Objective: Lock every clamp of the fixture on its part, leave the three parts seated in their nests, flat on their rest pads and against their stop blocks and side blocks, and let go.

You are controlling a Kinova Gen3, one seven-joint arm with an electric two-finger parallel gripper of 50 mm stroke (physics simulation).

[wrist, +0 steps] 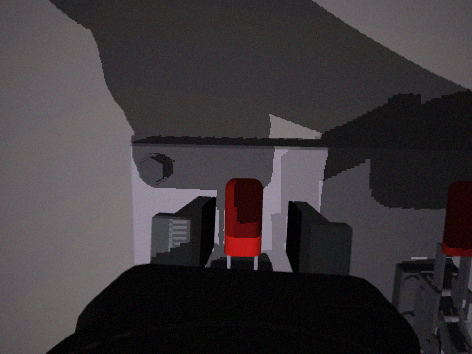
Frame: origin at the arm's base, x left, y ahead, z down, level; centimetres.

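Seen in the pictures: gripper, between the fingertips: (250,224).
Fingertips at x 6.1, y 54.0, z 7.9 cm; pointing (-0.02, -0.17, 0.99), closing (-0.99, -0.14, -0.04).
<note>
Pixels of each thing's middle, then the offset from my fingertips to it. "spot": a spot on its surface instead. Level surfaces: height alone.
- second red clamp handle, a spot on its surface: (459,220) spot: dx -10.1, dy -1.6, dz +2.6 cm
- metal clamp linkage, middle of its body: (441,318) dx -9.9, dy -7.7, dz +3.9 cm
- fixture's base plate, a spot on its surface: (300,200) spot: dx -2.9, dy -1.1, dz +6.7 cm
- hex bolt head, a spot on its surface: (153,168) spot: dx +5.1, dy +1.7, dz +6.0 cm
- table top, height of its surface: dz +8.2 cm
A red clamp handle (243,215) stands between my fingers, with a gap on each side; two thin metal bars run down from its lower end and pass out of sight behind the gripper body. My gripper (250,224) is open around this handle and holds nothing. A second red clamp handle (459,220) shows at the right edge, above metal clamp linkage (434,295). The fixture's base plate (300,200) lies beneath. The parts, nests, stop blocks and side blocks cannot be made out, and the near clamp's lower body is hidden by my gripper.
A hex bolt head (153,168) sits at the plate's upper left corner. The plate's far edge runs across the view, with the table top (60,175) beyond it and to the left. Dark shadows fall over plate and table. The second clamp stands to the right of my gripper.
</note>
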